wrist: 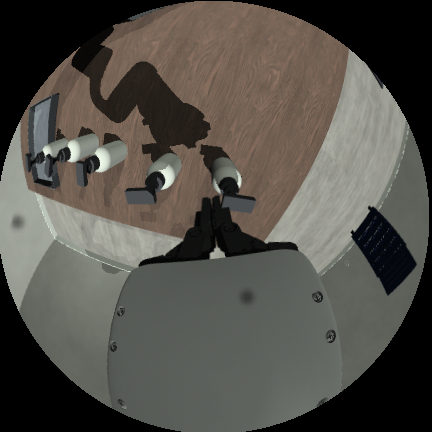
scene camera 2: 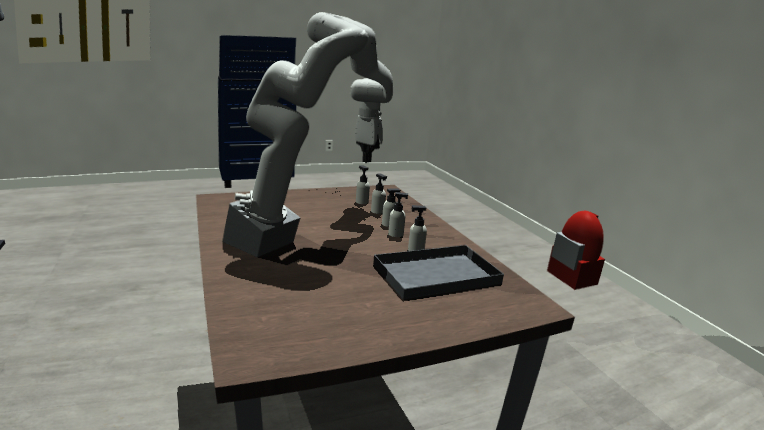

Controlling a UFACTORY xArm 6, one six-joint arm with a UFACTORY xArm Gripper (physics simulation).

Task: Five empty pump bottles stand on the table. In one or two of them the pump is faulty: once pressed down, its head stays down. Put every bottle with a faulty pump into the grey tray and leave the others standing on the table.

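Pixels of known places: gripper, fingertip midpoint: [wrist: 212, 208] [scene camera 2: 366, 162]; arm's base, origin of the base link: [scene camera 2: 265, 210].
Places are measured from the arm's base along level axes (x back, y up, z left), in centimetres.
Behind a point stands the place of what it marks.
Observation:
Five pale pump bottles with black pumps stand upright in a row. My gripper [scene camera 2: 366, 160] @(x -42.1, y 5.7, z 30.0 cm) [wrist: 212, 208] @(x -42.1, y 5.7, z 30.0 cm) is shut and empty, just above the head of the farthest bottle [scene camera 2: 362, 193] @(x -41.4, y -6.7, z 30.5 cm) [wrist: 224, 168] @(x -40.4, y -3.7, z 31.6 cm); I cannot tell whether they touch. The second bottle [scene camera 2: 378, 202] @(x -43.6, y -6.7, z 19.5 cm) [wrist: 167, 169] @(x -42.9, y -3.4, z 23.2 cm) has its head raised. The middle bottle [scene camera 2: 388, 214] @(x -42.2, y -6.6, z 7.0 cm) [wrist: 112, 155] @(x -43.0, y -5.4, z 11.4 cm) has a head that sits lower on its neck, partly hidden in the scene view by the fourth bottle [scene camera 2: 396, 225] @(x -41.2, y -7.0, z -2.0 cm) [wrist: 84, 147] @(x -42.1, y -6.0, z 2.7 cm). The fourth and the nearest bottle [scene camera 2: 417, 238] @(x -42.2, y -6.1, z -15.0 cm) [wrist: 56, 147] @(x -42.5, y -6.5, z -10.4 cm) have raised heads. The grey tray [scene camera 2: 454, 287] @(x -41.6, y -9.8, z -38.8 cm) [wrist: 43, 120] holds no bottle.
The wooden table [scene camera 2: 299, 331] @(x 0.3, y -11.0, z -45.9 cm) [wrist: 265, 80] @(x -21.1, y -11.0, z 34.2 cm) carries the robot base [scene camera 2: 259, 232] @(x 3.0, y -3.0, z -8.9 cm) at its left side. The bottles stand near the table's right edge, beyond the tray. A dark blue tool cabinet [scene camera 2: 235, 58] [wrist: 385, 250] stands behind the table. A red object [scene camera 2: 583, 235] is to the right of the table.

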